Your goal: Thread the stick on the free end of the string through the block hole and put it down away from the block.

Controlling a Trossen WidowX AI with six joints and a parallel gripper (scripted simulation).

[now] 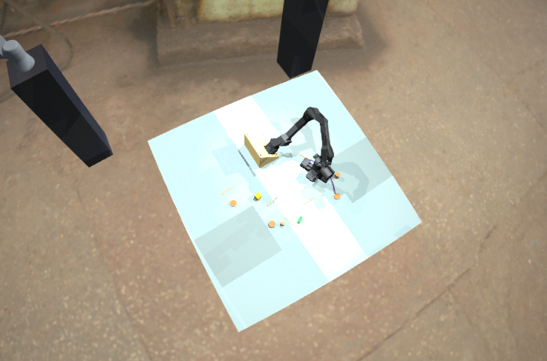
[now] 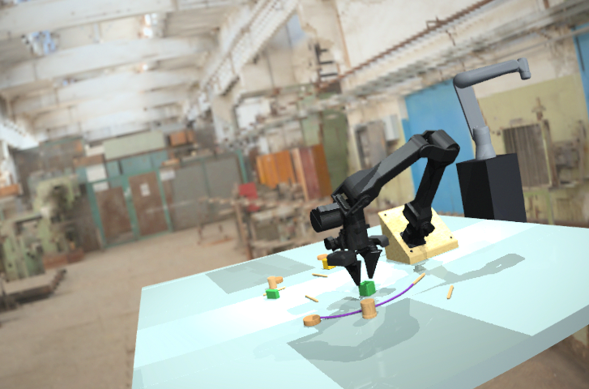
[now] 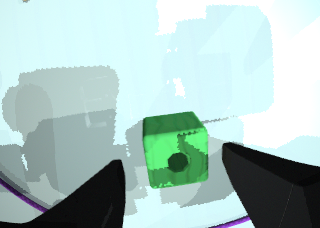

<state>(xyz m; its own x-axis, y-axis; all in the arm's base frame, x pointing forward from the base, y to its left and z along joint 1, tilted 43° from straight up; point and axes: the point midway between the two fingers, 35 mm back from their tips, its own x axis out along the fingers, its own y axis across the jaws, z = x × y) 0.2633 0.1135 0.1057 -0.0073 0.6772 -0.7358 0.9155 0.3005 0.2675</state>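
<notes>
Now: gripper tip 2 cm above the green cube. Round my gripper tip: thin wooden stick (13 cm behind, 4 cm to the left, 3 cm below); round wooden button (18 cm ahead, 7 cm to the left, 3 cm below); yellow cube (5 cm behind, 35 cm to the right, 2 cm below).
</notes>
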